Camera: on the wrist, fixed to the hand. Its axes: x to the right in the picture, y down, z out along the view.
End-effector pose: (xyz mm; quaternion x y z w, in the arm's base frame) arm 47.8 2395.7 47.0 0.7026 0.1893 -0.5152 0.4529
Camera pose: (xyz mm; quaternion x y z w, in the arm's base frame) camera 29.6 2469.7 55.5 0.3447 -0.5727 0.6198 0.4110
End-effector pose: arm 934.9 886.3 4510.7 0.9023 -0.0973 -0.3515 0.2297
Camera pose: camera 949.1 956.2 4538.7 0.0145 -0.8189 0.4737 0.3238
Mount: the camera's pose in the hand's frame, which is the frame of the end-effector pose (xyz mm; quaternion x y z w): -29.7 -47.9 -52.0 0.0451 0.2759 0.9601 0.0006
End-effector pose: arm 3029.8 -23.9 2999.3 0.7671 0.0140 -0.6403 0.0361
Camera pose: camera 3072.3 28.4 3035.9 0.1922 -0.7554 0.2453 0.5764
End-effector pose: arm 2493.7 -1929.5 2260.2 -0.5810 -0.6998 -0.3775 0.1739
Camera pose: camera 2446.2 -1989.6 2258.4 -0.5602 0.5884 0.0380 0.5818
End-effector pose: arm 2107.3 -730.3 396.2 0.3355 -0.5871 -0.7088 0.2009
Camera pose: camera 2170.1 -735.4 352.5 -0.3589 -0.2990 0.3115 0.8275
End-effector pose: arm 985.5 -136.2 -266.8 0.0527 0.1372 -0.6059 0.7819
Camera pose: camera 924.8 -108.0 -304.3 0.3342 0.1379 0.7587 0.5420
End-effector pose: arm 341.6 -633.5 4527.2 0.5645 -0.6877 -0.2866 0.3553
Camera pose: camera 414.5 -613.5 4514.5 -0.5648 -0.4573 0.5277 0.4397
